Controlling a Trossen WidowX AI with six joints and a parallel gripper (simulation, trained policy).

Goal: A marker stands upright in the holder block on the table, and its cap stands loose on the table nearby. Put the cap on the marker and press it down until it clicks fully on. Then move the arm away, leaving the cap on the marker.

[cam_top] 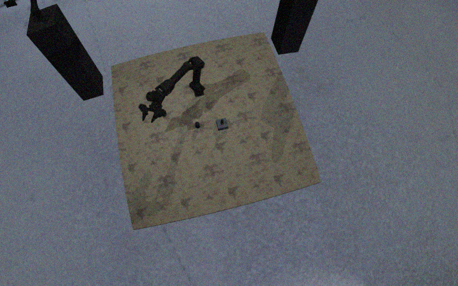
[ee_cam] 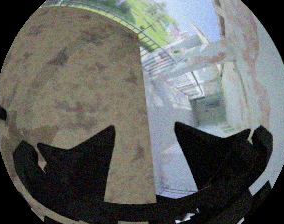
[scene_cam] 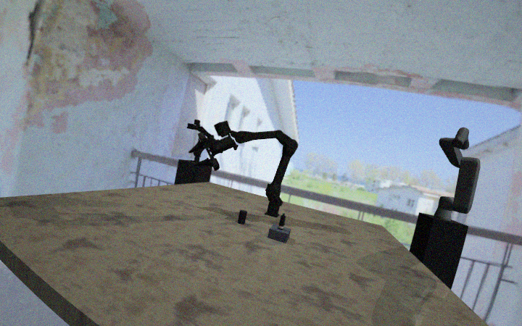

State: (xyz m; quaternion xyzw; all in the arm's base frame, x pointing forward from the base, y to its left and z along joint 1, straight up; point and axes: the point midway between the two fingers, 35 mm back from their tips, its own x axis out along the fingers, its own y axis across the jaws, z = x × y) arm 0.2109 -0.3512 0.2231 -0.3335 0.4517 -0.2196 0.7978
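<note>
My gripper tip is now 3 cm short of the dark cap, 31 cm to the right of it and 18 cm above it. The rest, counted from my gripper tip: dark marker 6 cm ahead, 47 cm to the left, 14 cm below; then grey holder block 6 cm ahead, 47 cm to the left, 19 cm below.
</note>
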